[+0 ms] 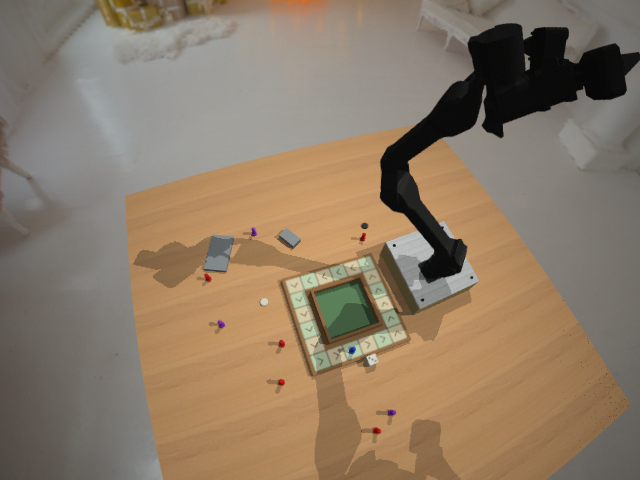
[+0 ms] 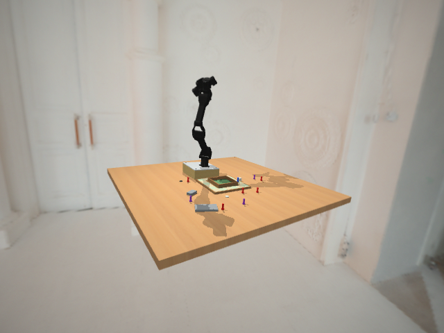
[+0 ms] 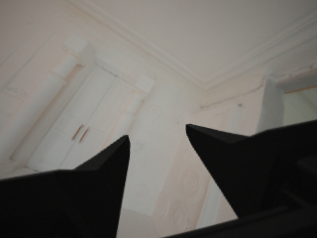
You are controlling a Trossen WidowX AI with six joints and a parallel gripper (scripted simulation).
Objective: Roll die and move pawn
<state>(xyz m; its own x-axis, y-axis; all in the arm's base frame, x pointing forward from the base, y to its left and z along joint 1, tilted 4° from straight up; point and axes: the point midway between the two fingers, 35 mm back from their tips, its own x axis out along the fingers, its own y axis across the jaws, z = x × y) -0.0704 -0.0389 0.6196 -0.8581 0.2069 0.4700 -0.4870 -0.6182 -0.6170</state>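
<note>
The white die lies 700 mm below my gripper tip, 340 mm ahead of it and 140 mm to the left of it. The rest, counted from my gripper tip: blue pawn (680 mm below, 380 mm ahead, 100 mm to the left); then green dice tray (700 mm below, 350 mm ahead, 10 mm to the right); then black disc (710 mm below, 240 mm to the right, 160 mm ahead).
</note>
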